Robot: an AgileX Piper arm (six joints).
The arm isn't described. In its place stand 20 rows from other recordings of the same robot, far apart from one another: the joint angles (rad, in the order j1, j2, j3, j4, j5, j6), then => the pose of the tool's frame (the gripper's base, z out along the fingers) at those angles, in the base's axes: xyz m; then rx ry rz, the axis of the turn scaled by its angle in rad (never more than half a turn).
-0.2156, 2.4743, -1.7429, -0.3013, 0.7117, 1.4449 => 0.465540, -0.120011, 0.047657, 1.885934, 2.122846, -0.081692
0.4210, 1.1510, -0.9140, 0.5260, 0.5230, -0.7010 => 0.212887, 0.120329, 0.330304, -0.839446, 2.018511, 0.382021
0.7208, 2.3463, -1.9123, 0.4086, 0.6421, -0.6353 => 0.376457, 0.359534, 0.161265, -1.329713, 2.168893, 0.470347
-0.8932, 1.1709, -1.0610, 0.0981, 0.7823, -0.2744 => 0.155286, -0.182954, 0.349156, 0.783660, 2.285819, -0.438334
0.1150, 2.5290, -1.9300, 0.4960, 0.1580, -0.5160 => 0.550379, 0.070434, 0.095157, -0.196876, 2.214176, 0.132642
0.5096, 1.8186, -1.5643, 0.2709, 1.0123, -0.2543 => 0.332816, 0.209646, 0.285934, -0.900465, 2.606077, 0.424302
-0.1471, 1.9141, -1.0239, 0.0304, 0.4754, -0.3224 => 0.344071, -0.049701, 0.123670, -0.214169, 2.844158, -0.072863
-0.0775, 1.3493, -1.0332, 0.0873, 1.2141, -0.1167 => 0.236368, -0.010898, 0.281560, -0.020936, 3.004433, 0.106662
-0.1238, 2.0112, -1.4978, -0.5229, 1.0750, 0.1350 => 0.395455, -0.089490, 0.197307, 0.032447, 2.988183, -0.710953
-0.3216, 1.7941, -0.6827, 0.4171, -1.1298, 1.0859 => 0.306129, -0.137131, 0.192975, 1.281376, 0.826350, 0.481716
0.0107, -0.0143, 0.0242, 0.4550, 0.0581, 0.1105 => 0.056292, 0.002925, 0.201141, 0.408356, 1.510808, 0.474574
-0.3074, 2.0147, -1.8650, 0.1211, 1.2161, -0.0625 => 0.416815, -0.121508, 0.281209, 0.381481, 2.805671, 0.090221
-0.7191, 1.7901, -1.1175, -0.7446, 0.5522, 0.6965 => 0.253658, -0.265066, 0.197949, 1.099667, 2.410809, -0.714286
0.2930, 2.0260, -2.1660, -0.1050, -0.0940, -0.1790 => 0.463642, 0.140808, 0.466253, -0.363568, 1.196101, 0.014344
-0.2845, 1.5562, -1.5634, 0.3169, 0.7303, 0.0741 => 0.346020, -0.081478, 0.400423, 0.526749, 2.111813, 0.244895
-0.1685, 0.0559, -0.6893, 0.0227, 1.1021, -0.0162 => -0.020837, 0.005414, 0.325443, 0.145248, 1.947899, -0.095385
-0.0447, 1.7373, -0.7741, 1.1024, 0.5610, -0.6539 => 0.296489, 0.029982, 0.143366, 0.427086, 2.681584, 0.770716
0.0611, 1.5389, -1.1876, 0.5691, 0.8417, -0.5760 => 0.318152, 0.056103, 0.291245, -0.444460, 2.494685, 0.489811
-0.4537, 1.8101, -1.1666, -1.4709, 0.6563, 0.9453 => 0.323904, -0.219413, 0.231691, 0.341511, 2.310105, -1.226901
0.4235, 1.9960, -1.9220, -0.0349, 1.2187, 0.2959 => 0.397445, 0.175890, 0.304675, -0.185838, 2.778168, 0.135440
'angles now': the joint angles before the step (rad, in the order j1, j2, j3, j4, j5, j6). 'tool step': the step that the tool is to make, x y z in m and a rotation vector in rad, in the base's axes. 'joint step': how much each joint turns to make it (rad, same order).
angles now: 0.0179, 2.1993, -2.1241, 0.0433, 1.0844, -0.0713
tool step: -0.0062, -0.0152, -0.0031, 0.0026, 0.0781, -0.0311
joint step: -0.0316, 0.0001, -0.0004, 0.0013, 0.0783, 0.0033
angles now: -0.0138, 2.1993, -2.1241, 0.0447, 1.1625, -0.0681
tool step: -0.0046, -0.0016, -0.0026, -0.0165, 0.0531, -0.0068
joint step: 0.0000, -0.0012, 0.0050, -0.0207, 0.0488, 0.0090
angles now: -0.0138, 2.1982, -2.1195, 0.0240, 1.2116, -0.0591
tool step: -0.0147, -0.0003, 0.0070, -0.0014, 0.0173, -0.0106
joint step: -0.0001, -0.0643, 0.0830, -0.0056, -0.0016, 0.0112
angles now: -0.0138, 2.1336, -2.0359, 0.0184, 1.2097, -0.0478
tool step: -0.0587, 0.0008, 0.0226, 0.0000, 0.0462, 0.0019
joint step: 0.0000, -0.2331, 0.2828, 0.0000, -0.0035, -0.0021
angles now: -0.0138, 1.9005, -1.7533, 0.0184, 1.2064, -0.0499
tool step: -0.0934, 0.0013, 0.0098, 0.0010, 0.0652, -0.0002
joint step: 0.0000, -0.3236, 0.3875, 0.0000, 0.0013, 0.0003
